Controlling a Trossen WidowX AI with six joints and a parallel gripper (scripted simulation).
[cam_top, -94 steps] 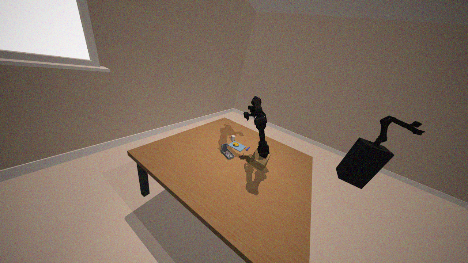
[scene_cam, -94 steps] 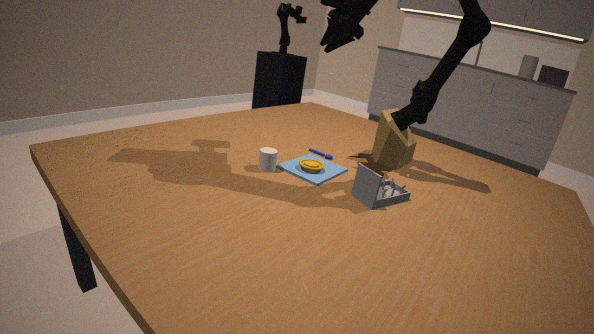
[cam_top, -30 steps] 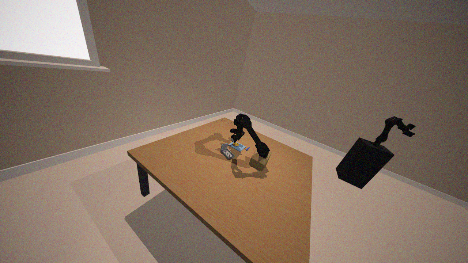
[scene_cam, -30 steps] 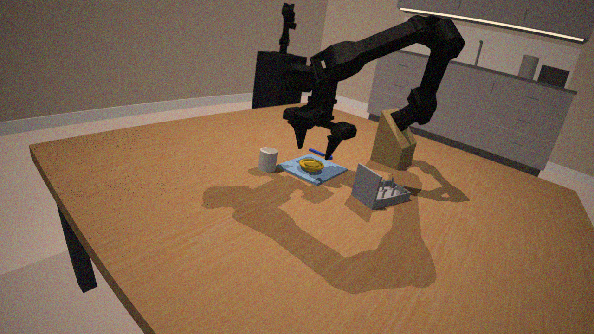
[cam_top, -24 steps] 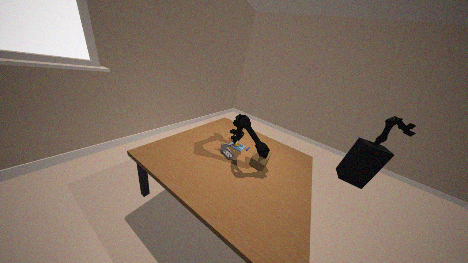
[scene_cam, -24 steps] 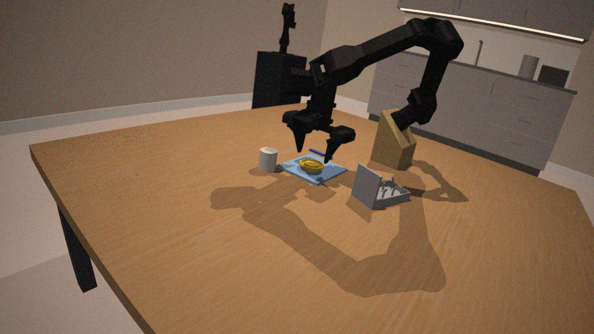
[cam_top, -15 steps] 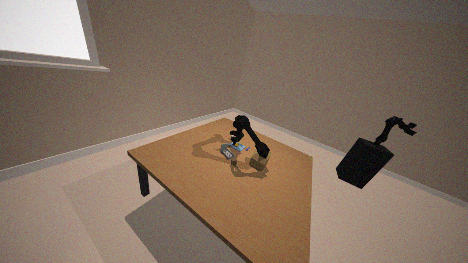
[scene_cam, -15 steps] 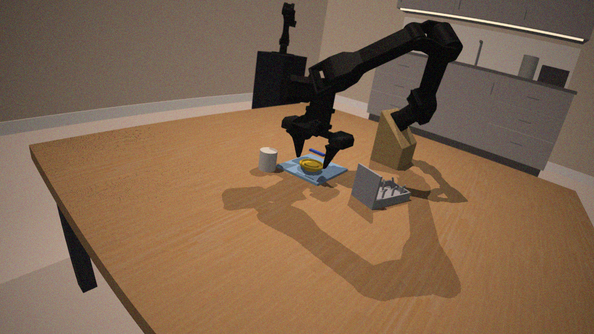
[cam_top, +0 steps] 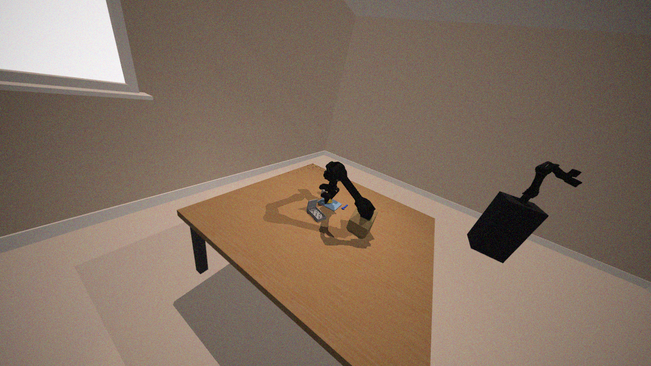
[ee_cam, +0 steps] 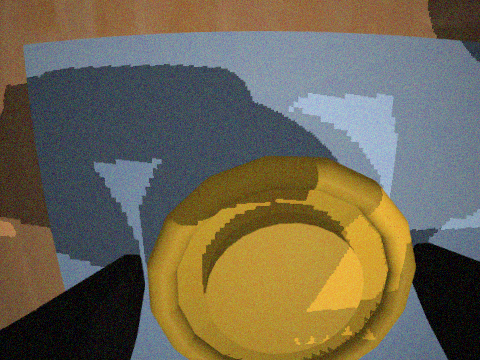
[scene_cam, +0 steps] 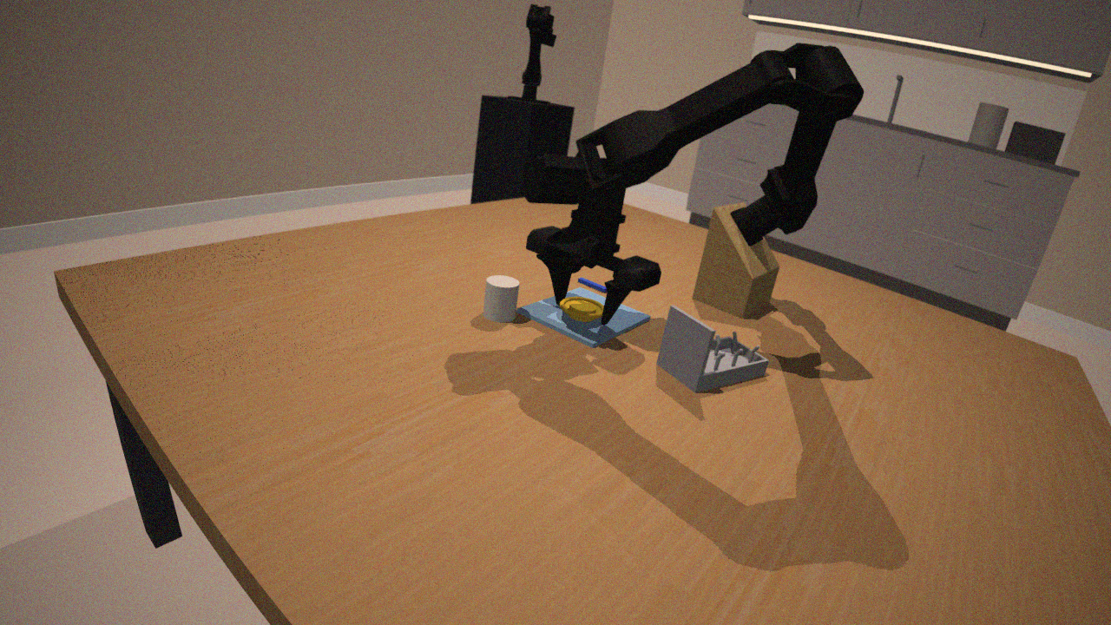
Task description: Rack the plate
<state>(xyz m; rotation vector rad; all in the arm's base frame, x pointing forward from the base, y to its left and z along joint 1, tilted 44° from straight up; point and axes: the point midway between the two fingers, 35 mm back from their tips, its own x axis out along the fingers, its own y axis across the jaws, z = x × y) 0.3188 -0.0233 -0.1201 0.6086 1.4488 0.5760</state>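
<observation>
My gripper tip is now 2 cm past the blue mat and 1 cm above it. Also, from my gripper tip: white cup 9 cm ahead, 8 cm to the right, 2 cm above; then blue utensil 12 cm behind, 4 cm to the right; then yellow plate 1 cm above.
</observation>
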